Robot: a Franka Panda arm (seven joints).
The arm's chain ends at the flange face. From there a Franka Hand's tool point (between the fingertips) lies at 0.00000 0.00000 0.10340 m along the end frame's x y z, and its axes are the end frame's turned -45 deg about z.
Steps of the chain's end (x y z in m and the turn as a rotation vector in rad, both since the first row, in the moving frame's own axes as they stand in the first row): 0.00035 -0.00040 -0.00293 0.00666 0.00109 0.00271; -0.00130 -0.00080 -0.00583 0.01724 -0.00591 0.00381; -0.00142 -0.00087 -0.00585 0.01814 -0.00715 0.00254; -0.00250 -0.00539 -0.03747 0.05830 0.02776 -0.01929; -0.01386 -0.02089 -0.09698 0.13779 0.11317 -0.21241; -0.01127 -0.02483 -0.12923 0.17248 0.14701 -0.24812
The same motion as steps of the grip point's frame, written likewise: 0.00110 -0.00044 -0.00293 0.00394 0.00548 0.00271; 0.00048 -0.00318 -0.00585 0.01637 0.00801 0.00381; 0.00042 -0.00347 -0.00587 0.01788 0.00777 0.00254; 0.00831 -0.00787 -0.03769 0.02160 0.06085 -0.01929; 0.02290 -0.02829 -0.09861 0.01741 0.17746 -0.21241; 0.03228 -0.03022 -0.13186 0.01801 0.22591 -0.24812
